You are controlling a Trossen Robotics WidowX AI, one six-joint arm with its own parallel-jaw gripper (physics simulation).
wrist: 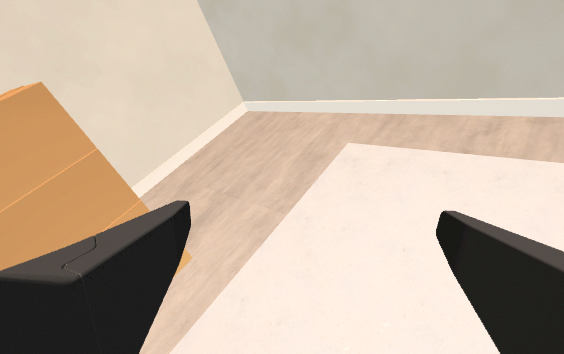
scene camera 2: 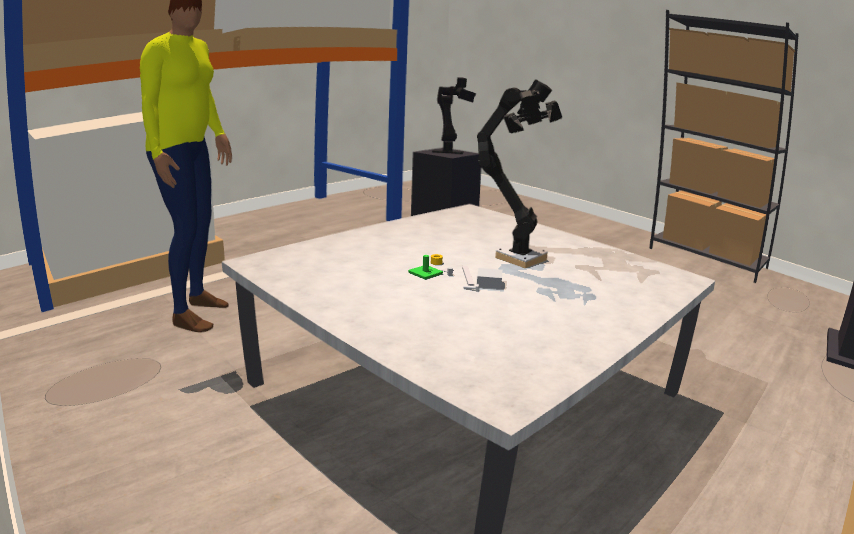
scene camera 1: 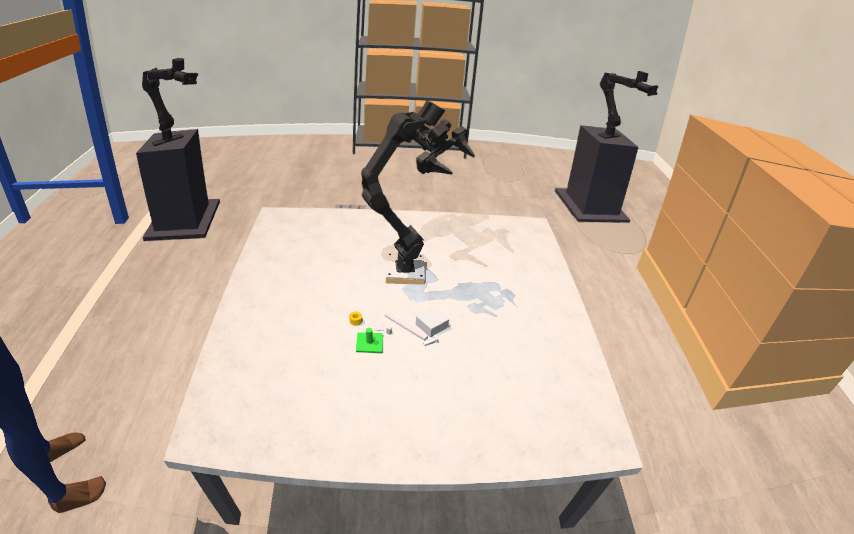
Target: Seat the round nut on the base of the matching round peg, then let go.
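The round nut, a yellow-orange ring (scene camera 1: pixel 350 319) (scene camera 2: pixel 437 262), lies flat on the table, apart from the peg and behind it, a little to the left in scene camera 1. The green round peg (scene camera 1: pixel 369 335) (scene camera 2: pixel 425 262) stands upright on its square green base (scene camera 1: pixel 362 347) (scene camera 2: pixel 424 274); no nut is around it. My gripper (scene camera 1: pixel 462 163) (scene camera 2: pixel 535 120) (wrist: pixel 314 217) is open and empty, raised high above the table, well away from nut and peg. The nut and peg do not show in the wrist view.
On the table (scene camera 1: pixel 403 415) (scene camera 2: pixel 440 352), a grey block (scene camera 1: pixel 432 324) (scene camera 2: pixel 491 282), a thin bar (scene camera 1: pixel 404 326), a small grey piece (scene camera 1: pixel 389 330) (scene camera 2: pixel 449 272) and a small bolt-like piece (scene camera 1: pixel 431 342) lie right of the peg. The arm's base plate (scene camera 1: pixel 396 280) (scene camera 2: pixel 536 259) is behind them.
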